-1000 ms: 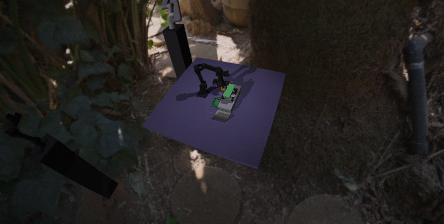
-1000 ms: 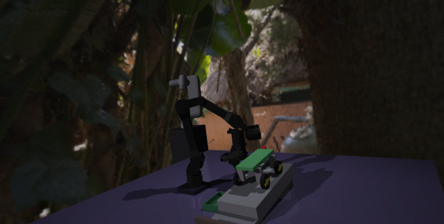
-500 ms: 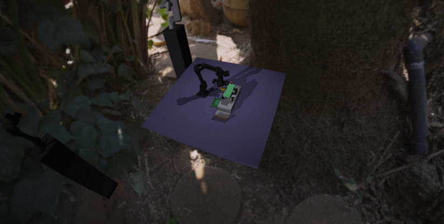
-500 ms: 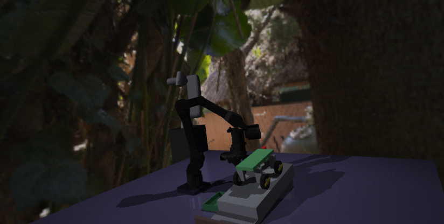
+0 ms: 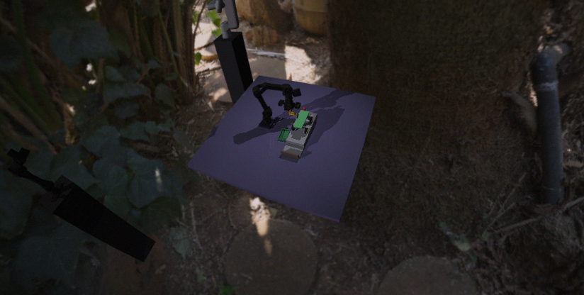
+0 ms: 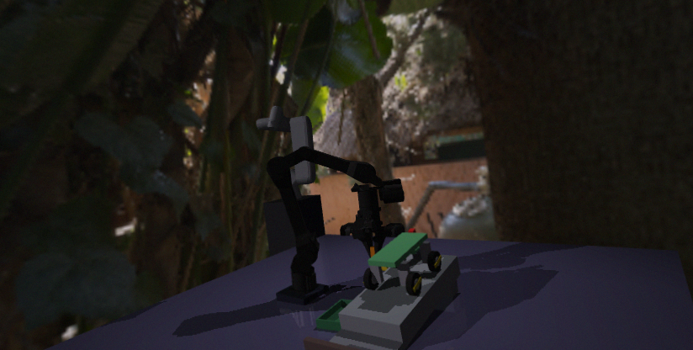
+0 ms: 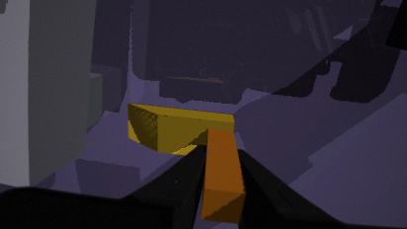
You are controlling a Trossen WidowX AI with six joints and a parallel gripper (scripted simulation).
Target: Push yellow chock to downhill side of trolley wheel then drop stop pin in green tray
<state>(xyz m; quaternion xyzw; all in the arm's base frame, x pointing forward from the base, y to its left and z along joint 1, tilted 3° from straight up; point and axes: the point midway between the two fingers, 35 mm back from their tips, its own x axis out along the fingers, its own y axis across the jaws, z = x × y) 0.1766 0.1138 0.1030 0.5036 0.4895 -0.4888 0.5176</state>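
Now: the stop pin 14 cm ahead of my gripper tip, 2 cm to the right of it and 6 cm above it. Also, from my gripper tip: brown strip 14 cm ahead, 41 cm to the right, 5 cm below; yellow chock 2 cm ahead, 1 cm below; green-decked trolley 15 cm ahead, 14 cm to the right, 4 cm above.
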